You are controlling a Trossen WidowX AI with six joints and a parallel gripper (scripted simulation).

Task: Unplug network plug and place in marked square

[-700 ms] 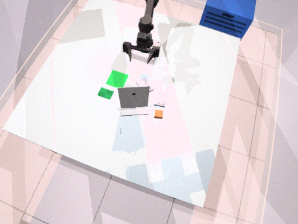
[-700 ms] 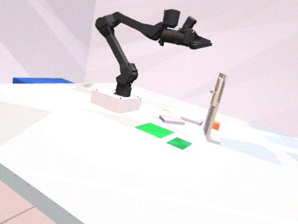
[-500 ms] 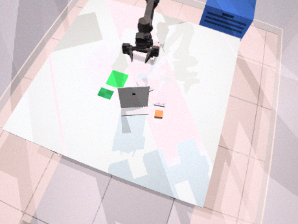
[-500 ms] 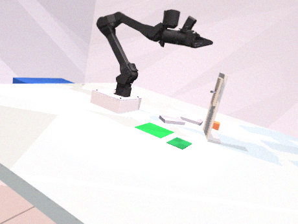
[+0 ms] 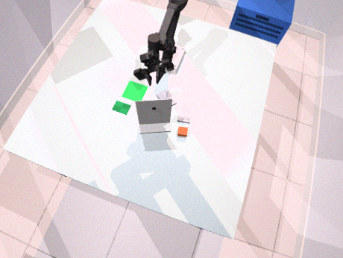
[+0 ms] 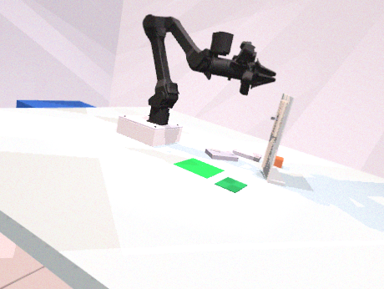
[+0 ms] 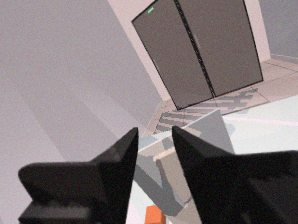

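The grey network plug lies 12 cm below my gripper tip, 4 cm ahead of it and 1 cm to the left of it. From my gripper tip the other things lie so: bright green marked square (31 cm below, 14 cm to the right, 13 cm behind); then upright grey panel (19 cm below, 6 cm ahead, 1 cm to the left).
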